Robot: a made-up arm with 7 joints. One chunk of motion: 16 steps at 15 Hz.
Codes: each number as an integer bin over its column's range. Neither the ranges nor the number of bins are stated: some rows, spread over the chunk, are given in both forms.
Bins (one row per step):
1: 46 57 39 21 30 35 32
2: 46 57 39 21 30 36 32
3: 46 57 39 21 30 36 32
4: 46 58 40 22 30 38 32
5: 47 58 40 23 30 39 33
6: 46 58 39 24 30 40 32
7: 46 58 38 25 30 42 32
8: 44 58 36 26 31 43 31
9: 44 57 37 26 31 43 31
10: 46 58 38 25 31 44 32
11: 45 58 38 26 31 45 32
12: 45 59 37 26 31 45 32
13: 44 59 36 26 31 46 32
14: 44 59 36 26 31 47 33
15: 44 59 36 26 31 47 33
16: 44 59 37 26 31 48 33
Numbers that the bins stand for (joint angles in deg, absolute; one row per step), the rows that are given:
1: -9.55 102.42 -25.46 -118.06 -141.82 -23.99 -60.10
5: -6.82 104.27 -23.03 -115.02 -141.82 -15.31 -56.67
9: -15.00 102.42 -30.31 -110.45 -134.55 -6.62 -63.54
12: -12.27 106.11 -30.31 -110.45 -134.55 -2.27 -60.10
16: -15.00 106.11 -30.31 -110.45 -134.55 4.24 -56.67
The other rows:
2: -9.55 102.42 -25.46 -118.06 -141.82 -21.82 -60.10
3: -9.55 102.42 -25.46 -118.06 -141.82 -21.82 -60.10
4: -9.55 104.27 -23.03 -116.54 -141.82 -17.48 -60.10
6: -9.55 104.27 -25.46 -113.50 -141.82 -13.13 -60.10
7: -9.55 104.27 -27.88 -111.97 -141.82 -8.79 -60.10
8: -15.00 104.27 -32.73 -110.45 -134.55 -6.62 -63.54
10: -9.55 104.27 -27.88 -111.97 -134.55 -4.45 -60.10
11: -12.27 104.27 -27.88 -110.45 -134.55 -2.27 -60.10
13: -15.00 106.11 -32.73 -110.45 -134.55 -0.10 -60.10
14: -15.00 106.11 -32.73 -110.45 -134.55 2.07 -56.67
15: -15.00 106.11 -32.73 -110.45 -134.55 2.07 -56.67

